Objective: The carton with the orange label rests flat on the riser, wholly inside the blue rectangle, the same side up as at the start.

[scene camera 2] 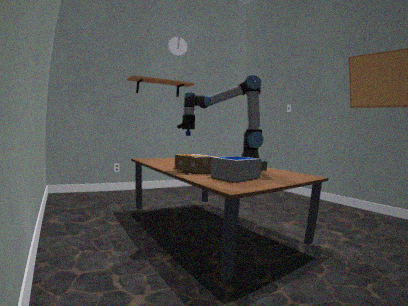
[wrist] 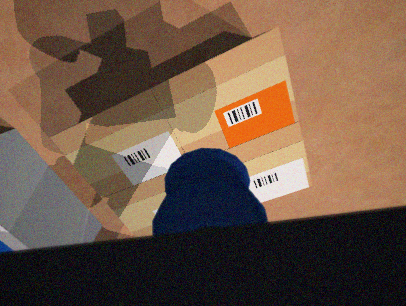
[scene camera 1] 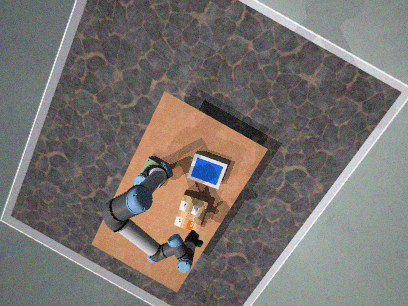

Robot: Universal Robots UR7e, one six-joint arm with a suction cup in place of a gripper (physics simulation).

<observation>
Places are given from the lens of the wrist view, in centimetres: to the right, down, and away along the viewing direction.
my suction cup (wrist: 205,187): 0, 1, 5
grey riser with blue rectangle (wrist: 47,213): -27, 10, 32
The marked spots on the grey riser with blue rectangle and my suction cup are 39 cm apart.
</observation>
